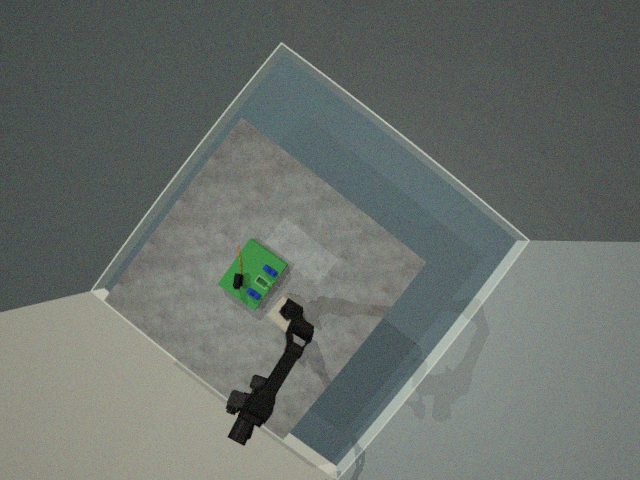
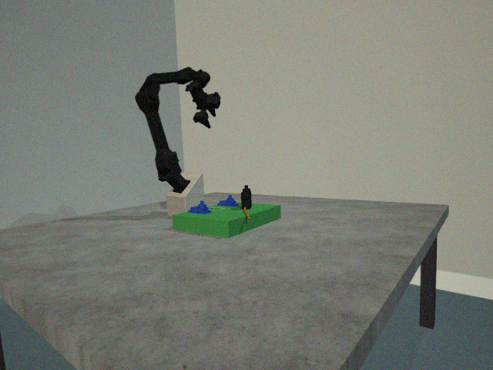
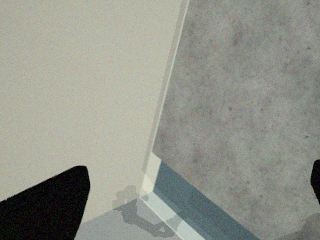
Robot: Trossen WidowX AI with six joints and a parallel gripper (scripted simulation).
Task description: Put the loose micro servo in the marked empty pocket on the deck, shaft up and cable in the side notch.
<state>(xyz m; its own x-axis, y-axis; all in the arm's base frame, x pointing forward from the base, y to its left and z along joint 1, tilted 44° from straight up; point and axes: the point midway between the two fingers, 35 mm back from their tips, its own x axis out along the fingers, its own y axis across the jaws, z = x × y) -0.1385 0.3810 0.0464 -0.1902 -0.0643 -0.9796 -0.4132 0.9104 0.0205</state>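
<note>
Right now the green deck is 43 cm ahead of my gripper tip, 23 cm to the right of it and 38 cm below it.
</note>
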